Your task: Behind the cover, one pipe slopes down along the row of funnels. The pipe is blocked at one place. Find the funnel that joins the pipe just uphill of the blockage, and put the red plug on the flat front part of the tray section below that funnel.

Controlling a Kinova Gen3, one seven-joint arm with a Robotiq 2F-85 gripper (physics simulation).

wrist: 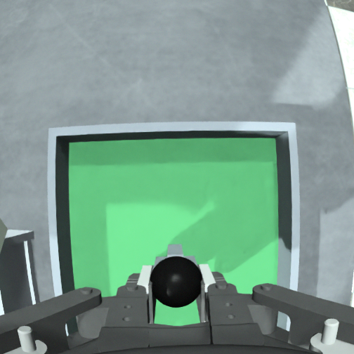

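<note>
A glossy black ball shows low in the wrist view, above a green-floored tray. My gripper is shut on the black ball, with one pale fingertip pad against each side of it. A small grey piece shows just beyond the ball; how it is joined to the ball is hidden. The red plug, the funnels, the pipe and the cover cannot be made out in this view.
The tray has a light grey raised rim and dark inner walls, and stands around the fingers on a grey table. A grey upright box-like part stands at the left edge. The table's edge curves down the right side.
</note>
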